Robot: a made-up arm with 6 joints. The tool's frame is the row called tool.
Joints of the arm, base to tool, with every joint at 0 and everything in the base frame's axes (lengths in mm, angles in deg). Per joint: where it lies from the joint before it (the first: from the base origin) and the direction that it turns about. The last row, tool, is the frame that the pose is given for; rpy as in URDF.
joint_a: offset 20 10 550 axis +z
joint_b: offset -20 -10 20 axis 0.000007 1 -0.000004
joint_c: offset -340 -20 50 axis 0.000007 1 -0.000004
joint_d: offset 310 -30 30 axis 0.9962 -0.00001 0.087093
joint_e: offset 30 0 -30 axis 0.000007 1 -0.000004
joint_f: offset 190 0 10 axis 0.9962 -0.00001 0.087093
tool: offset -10 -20 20 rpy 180 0 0
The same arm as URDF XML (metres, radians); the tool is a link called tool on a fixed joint. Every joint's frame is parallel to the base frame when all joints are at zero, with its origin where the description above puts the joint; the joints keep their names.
<robot name="arm">
  <joint name="tool_joint" type="fixed">
    <parent link="link6"/>
    <child link="tool"/>
    <origin xyz="-0.01 -0.02 0.02" rpy="3.1416 0 0"/>
  </joint>
  <joint name="joint_f" type="continuous">
    <parent link="link5"/>
    <child link="link6"/>
    <origin xyz="0.19 0 0.01"/>
    <axis xyz="0.9962 0 0.0871"/>
  </joint>
  <joint name="joint_e" type="continuous">
    <parent link="link4"/>
    <child link="link5"/>
    <origin xyz="0.03 0 -0.03"/>
    <axis xyz="0 1 0"/>
  </joint>
  <joint name="joint_d" type="continuous">
    <parent link="link3"/>
    <child link="link4"/>
    <origin xyz="0.31 -0.03 0.03"/>
    <axis xyz="0.9962 0 0.0871"/>
  </joint>
  <joint name="joint_c" type="continuous">
    <parent link="link2"/>
    <child link="link3"/>
    <origin xyz="-0.34 -0.02 0.05"/>
    <axis xyz="0 1 0"/>
  </joint>
  <joint name="joint_b" type="continuous">
    <parent link="link1"/>
    <child link="link2"/>
    <origin xyz="-0.02 -0.01 0.02"/>
    <axis xyz="0 1 0"/>
  </joint>
  <joint name="joint_a" type="continuous">
    <parent link="base_link"/>
    <child link="link1"/>
    <origin xyz="0.02 0.01 0.55"/>
    <axis xyz="0 0 1"/>
  </joint>
  <link name="base_link"/>
  <link name="link1"/>
  <link name="link2"/>
  <link name="link3"/>
  <link name="link4"/>
  <link name="link5"/>
  <link name="link6"/>
  <link name="tool"/>
</robot>

